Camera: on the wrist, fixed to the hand. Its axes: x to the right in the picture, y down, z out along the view.
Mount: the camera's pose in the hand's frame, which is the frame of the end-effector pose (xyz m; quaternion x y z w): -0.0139 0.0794 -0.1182 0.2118 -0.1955 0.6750 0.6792
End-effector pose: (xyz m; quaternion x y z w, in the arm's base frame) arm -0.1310 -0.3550 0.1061 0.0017 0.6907 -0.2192 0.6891
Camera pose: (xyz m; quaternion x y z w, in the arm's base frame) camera -0.2186 -0.2430 0.0901 0.5705 0.2868 0.1696 0.7507
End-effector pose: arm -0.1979 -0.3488 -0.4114 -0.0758 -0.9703 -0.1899 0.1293
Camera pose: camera -0.1428 -0.3233 -0.2819 -0.7162 -0.6734 0.1786 0.0424
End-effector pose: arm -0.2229 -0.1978 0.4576 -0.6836 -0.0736 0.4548 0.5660
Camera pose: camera -0.1804 -0.3176 0.3919 -0.3052 0.3971 0.8402 0.2078
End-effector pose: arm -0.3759 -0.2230 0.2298 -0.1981 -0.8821 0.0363 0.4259
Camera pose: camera -0.2523 -0.1677 0.2761 -0.6326 -0.5410 0.5377 0.1343
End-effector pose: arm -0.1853 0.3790 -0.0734 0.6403 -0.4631 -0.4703 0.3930
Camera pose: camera -0.0906 0.3796 0.0339 0.1136 -0.9231 -0.0812 0.3582
